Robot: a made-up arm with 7 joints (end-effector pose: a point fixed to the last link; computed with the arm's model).
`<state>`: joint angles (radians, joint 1 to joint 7).
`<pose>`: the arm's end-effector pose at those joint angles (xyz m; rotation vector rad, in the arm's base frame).
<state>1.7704 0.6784 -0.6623 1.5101 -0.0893 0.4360 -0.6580</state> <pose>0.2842 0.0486 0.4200 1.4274 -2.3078 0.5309</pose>
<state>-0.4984 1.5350 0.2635 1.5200 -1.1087 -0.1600 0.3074</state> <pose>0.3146 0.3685 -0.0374 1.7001 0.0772 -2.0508</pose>
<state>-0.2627 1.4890 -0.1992 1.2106 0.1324 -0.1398 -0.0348</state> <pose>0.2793 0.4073 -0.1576 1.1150 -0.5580 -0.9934</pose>
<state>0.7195 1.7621 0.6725 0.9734 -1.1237 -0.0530 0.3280</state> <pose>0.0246 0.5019 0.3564 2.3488 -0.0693 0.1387</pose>
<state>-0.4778 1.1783 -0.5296 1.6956 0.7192 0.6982 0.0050</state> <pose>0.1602 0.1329 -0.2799 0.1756 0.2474 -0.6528</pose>
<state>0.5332 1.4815 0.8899 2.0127 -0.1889 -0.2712 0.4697</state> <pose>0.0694 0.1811 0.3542 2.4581 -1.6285 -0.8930</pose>
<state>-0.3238 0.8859 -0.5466 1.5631 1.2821 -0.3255 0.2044</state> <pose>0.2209 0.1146 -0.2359 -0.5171 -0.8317 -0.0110</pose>
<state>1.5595 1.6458 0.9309 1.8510 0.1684 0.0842 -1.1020</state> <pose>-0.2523 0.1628 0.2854 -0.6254 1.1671 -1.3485</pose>
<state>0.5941 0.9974 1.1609 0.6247 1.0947 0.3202 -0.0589</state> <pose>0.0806 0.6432 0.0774 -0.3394 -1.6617 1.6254</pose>
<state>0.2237 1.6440 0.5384 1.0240 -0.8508 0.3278 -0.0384</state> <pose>0.2194 0.5160 0.2641 2.4392 -0.1330 -0.0120</pose>
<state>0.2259 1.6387 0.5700 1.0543 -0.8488 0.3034 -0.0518</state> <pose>0.2173 0.5068 0.2744 2.4686 -0.1979 -0.0090</pose>
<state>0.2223 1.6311 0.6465 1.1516 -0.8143 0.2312 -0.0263</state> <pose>0.2138 0.4734 0.3000 2.4920 -0.3822 -0.0491</pose>
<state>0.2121 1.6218 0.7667 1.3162 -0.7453 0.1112 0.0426</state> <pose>0.1992 0.4132 0.3362 2.5169 -0.6642 -0.1586</pose>
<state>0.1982 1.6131 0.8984 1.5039 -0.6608 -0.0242 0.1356</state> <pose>0.1695 0.3426 0.3652 2.5555 -0.9368 -0.3347</pose>
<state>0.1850 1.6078 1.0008 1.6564 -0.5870 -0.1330 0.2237</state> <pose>0.1389 0.2857 0.3771 2.5973 -1.1081 -0.5221</pose>
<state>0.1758 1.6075 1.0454 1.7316 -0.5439 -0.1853 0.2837</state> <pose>0.1246 0.2575 0.3778 2.6081 -1.1647 -0.6453</pose>
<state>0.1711 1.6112 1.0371 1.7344 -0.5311 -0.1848 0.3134</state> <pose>0.1284 0.2550 0.3754 2.5774 -1.1491 -0.6845</pose>
